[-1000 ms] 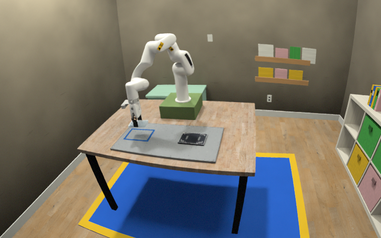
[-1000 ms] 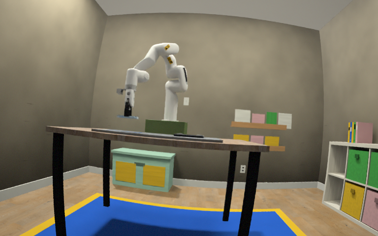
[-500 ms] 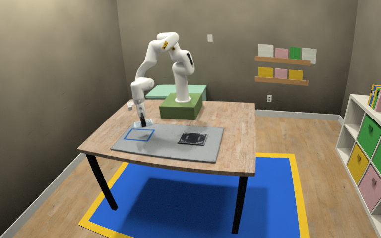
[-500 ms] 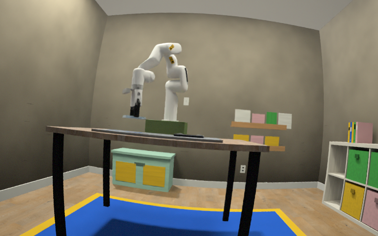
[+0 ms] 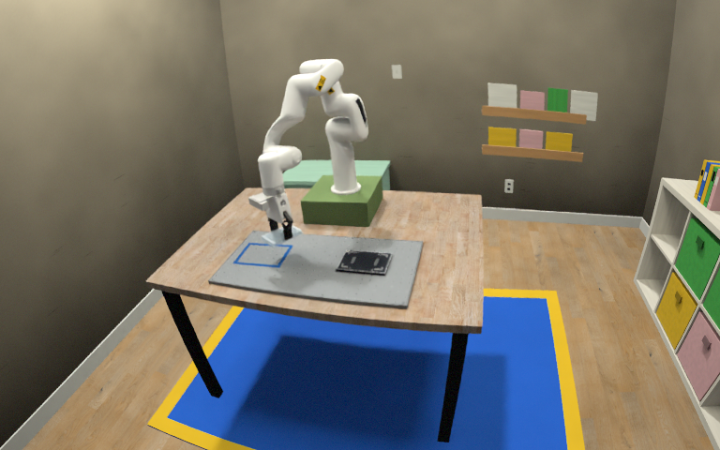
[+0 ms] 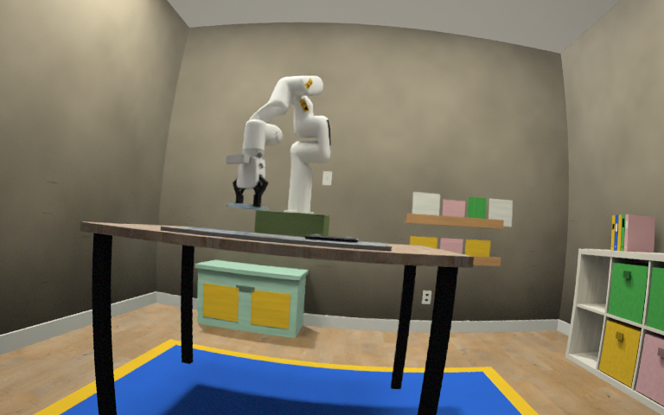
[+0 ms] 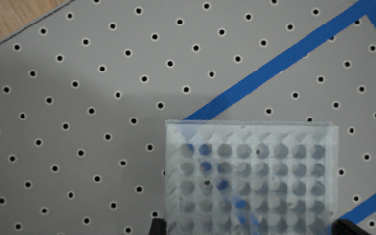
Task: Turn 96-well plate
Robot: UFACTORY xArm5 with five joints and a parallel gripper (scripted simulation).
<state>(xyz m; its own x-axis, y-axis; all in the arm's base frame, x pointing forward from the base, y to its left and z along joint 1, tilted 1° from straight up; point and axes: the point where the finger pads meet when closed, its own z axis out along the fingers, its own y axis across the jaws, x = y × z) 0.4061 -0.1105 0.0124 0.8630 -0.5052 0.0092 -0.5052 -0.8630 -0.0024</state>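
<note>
Right now the black plate nest N1 is 290 mm to the left of my hand and 100 mm below it. Round my hand: 96-well plate 10 mm below.
</note>
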